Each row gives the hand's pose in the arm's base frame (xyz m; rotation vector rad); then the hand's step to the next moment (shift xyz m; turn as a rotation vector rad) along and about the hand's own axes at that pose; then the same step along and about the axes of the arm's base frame.
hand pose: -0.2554 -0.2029 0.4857 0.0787 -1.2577 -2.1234
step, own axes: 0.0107 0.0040 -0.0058 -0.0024 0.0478 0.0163
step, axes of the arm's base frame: -0.0042 -0.0117 0.0030 0.0201 -0.0015 0.0464
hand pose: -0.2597 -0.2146 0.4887 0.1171 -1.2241 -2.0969
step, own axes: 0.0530 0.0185 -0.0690 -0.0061 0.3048 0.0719
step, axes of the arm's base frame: -0.0026 -0.0884 -0.0097 0.1343 -0.0388 0.2803
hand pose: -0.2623 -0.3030 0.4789 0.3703 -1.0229 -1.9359
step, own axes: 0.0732 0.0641 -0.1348 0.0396 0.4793 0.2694
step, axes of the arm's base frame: 0.0765 -0.1458 -0.0233 0.0897 -0.0213 0.5435
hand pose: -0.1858 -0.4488 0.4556 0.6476 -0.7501 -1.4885
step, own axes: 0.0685 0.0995 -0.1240 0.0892 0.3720 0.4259
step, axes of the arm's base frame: 0.1549 -0.0773 0.0027 -0.1019 -0.0595 0.5602
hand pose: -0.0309 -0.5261 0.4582 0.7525 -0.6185 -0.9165
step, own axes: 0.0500 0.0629 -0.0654 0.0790 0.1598 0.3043
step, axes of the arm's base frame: 0.1019 0.0014 0.0187 -0.1150 -0.0977 0.3187
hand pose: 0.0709 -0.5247 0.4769 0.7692 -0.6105 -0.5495
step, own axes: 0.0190 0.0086 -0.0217 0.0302 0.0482 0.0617
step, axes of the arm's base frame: 0.0300 0.0029 0.0000 -0.0098 -0.0196 0.0810
